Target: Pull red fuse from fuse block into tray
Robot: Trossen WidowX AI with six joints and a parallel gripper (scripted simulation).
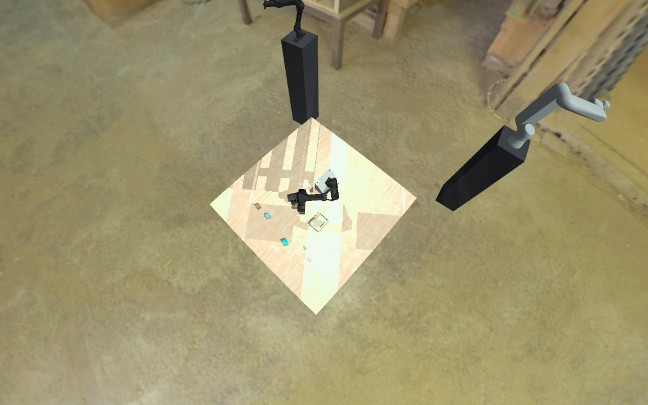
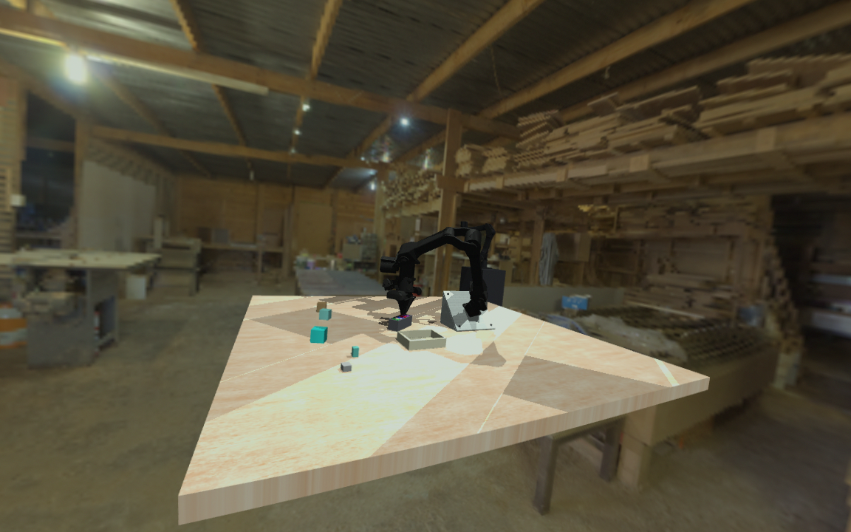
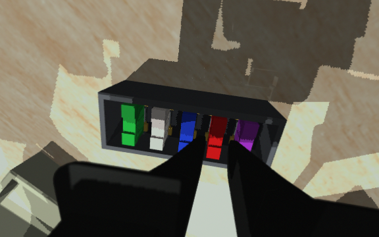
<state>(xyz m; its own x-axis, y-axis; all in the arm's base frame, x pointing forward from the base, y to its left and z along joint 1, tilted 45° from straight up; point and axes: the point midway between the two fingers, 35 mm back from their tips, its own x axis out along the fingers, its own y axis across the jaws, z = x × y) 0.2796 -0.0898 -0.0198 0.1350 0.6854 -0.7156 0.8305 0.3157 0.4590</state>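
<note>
Right now the red fuse is 2 cm below my gripper tip. Also, from my gripper tip: white fuse 3 cm ahead, 2 cm to the left, 2 cm below; then blue fuse 2 cm below, 2 cm ahead, 1 cm to the left; then purple fuse 2 cm below, 2 cm behind, 1 cm to the right.
</note>
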